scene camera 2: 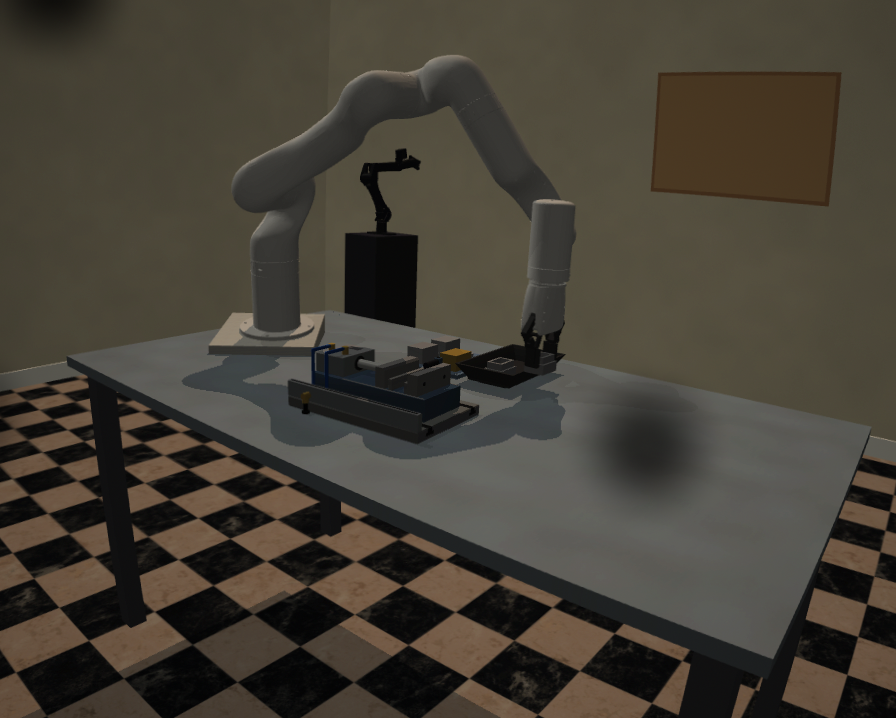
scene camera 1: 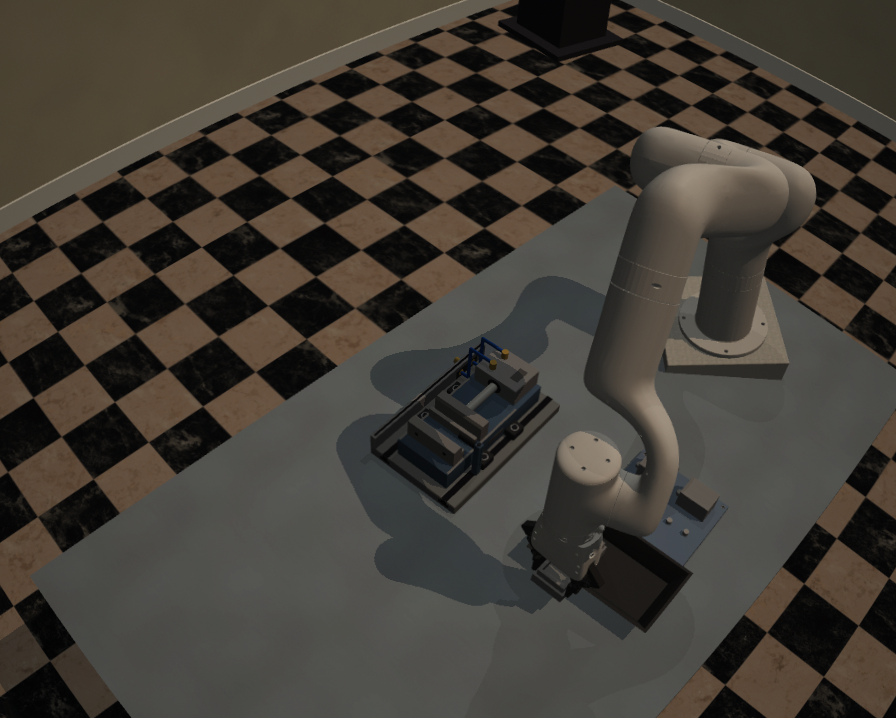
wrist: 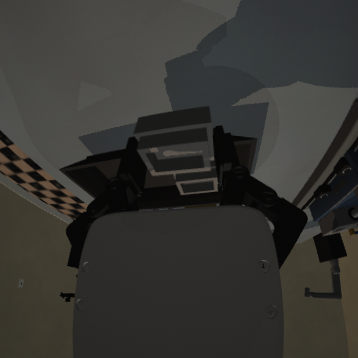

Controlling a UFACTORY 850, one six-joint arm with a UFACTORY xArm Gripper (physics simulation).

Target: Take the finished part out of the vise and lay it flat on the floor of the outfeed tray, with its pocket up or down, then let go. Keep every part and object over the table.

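Note:
My gripper [scene camera 1: 559, 580] [scene camera 2: 543, 357] [wrist: 176, 142] is shut on the finished part [scene camera 1: 548, 586] [scene camera 2: 546, 364] [wrist: 173, 146], a grey block whose pocket opening faces up towards the wrist camera. The part is at the end of the outfeed tray [scene camera 1: 635, 584] [scene camera 2: 478, 375] [wrist: 92, 174] farthest from the blue board, overlapping its rim in the wrist view. Whether it touches the tray is unclear. Another grey pocketed part [scene camera 2: 501, 364] [wrist: 198, 187] lies in the tray. The vise [scene camera 1: 461, 415] [scene camera 2: 436, 379] stands apart from the gripper, with a gap between its jaws.
A blue board [scene camera 1: 700, 535] with a grey block [scene camera 1: 697, 498] and white pegs adjoins the tray. An amber block [scene camera 2: 455, 356] stands near it. Blue pipes [scene camera 1: 471, 361] [scene camera 2: 326, 367] rise at the vise's rear. The table's edge [scene camera 2: 523, 566] runs along the front in scene camera 2.

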